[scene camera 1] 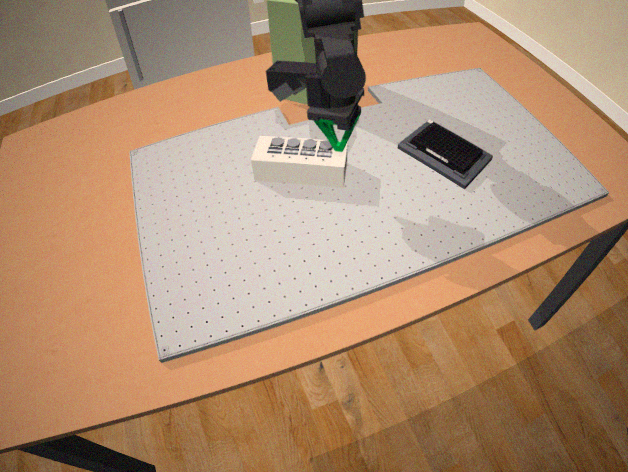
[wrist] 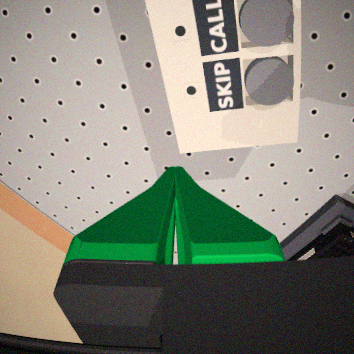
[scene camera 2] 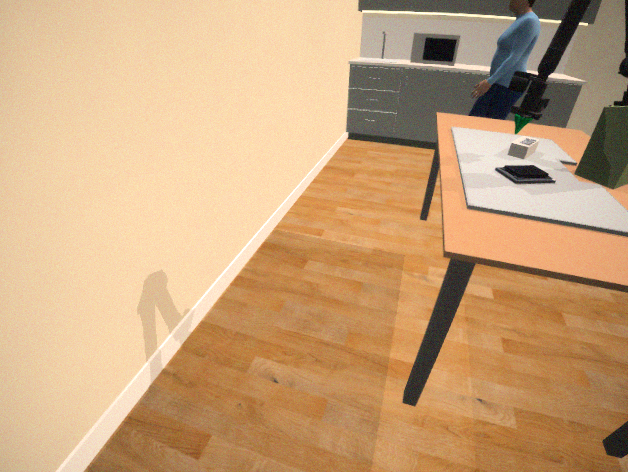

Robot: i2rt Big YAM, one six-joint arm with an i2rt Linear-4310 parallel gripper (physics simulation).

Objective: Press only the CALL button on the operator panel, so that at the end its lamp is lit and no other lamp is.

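Places are measured from the arm's base along level axes (x ahead, y right, z down), in centimetres.
Pixels of known places: gripper, between the fingertips: (scene camera 1: 339, 150) (wrist: 174, 177) (scene camera 2: 515, 134).
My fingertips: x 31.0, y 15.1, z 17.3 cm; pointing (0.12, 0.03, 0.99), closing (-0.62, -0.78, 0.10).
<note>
Ahead of a thing's pixels: the offset from my fingertips to its top centre. Level surfaces: height alone.
The cream operator panel {dz +3.1, dx -7.2, dy +3.5 cm} (scene camera 1: 299, 172) (scene camera 2: 519, 150) (wrist: 200, 135) stands on the grey board with a row of grey round buttons. In the wrist view the CALL button {dz +3.1, dx -7.5, dy +1.2 cm} (wrist: 265, 21) is at the top edge and the SKIP button {dz +3.1, dx -5.6, dy -1.1 cm} (wrist: 270, 81) is beside it, nearer the panel's end. The CALL lamp {dz +3.4, dx -4.6, dy +3.7 cm} (wrist: 180, 31) and the SKIP lamp {dz +3.4, dx -2.6, dy +1.5 cm} (wrist: 191, 90) are dark; the other labels are outside the wrist view. My gripper (scene camera 1: 339, 148) (scene camera 2: 516, 132) (wrist: 174, 177) is shut and empty. Its green tips hang above the board, near the panel's SKIP end, apart from the buttons.
A black keypad-like device {dz +6.1, dx +4.1, dy -23.8 cm} (scene camera 1: 446, 144) (scene camera 2: 525, 173) (wrist: 332, 225) lies on the perforated board {dz +8.7 cm} (scene camera 1: 228, 243) (scene camera 2: 487, 197), beyond the panel's SKIP end. A green block (scene camera 1: 286, 32) (scene camera 2: 604, 152) stands behind the arm. A person (scene camera 2: 516, 48) in blue stands beyond the table.
</note>
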